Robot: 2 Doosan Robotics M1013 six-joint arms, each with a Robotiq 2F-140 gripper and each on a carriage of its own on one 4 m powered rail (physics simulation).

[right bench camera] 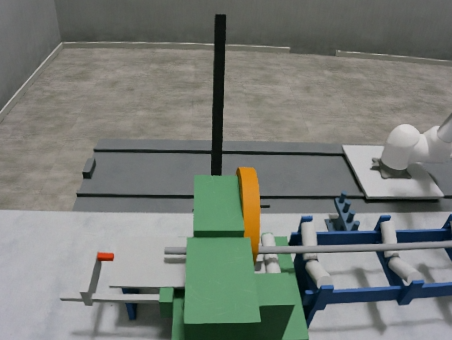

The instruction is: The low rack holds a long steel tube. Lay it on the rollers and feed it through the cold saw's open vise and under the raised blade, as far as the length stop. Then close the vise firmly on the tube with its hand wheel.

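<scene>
The long steel tube [350, 247] lies across the rollers [309, 240] of the blue roller stand [365, 293] and runs left into the green cold saw [220, 280]. Its left end shows beyond the saw, above the pale outfeed plate. The length stop [91, 280], a grey arm with a red tip [105, 256], stands farther left on a rod, apart from the tube's end. The orange blade guard [249, 210] stands at the saw's right side. The housing hides the vise jaws and the blade. The hand wheel cannot be made out. Neither gripper shows.
Part of the right arm [400, 147] stands on its white carriage plate [400, 190] at the right, on the grey rail [150, 172] behind the saw. A tall black post [218, 95] rises behind the saw. A small blue-grey pegged stand [344, 215] is behind the roller stand.
</scene>
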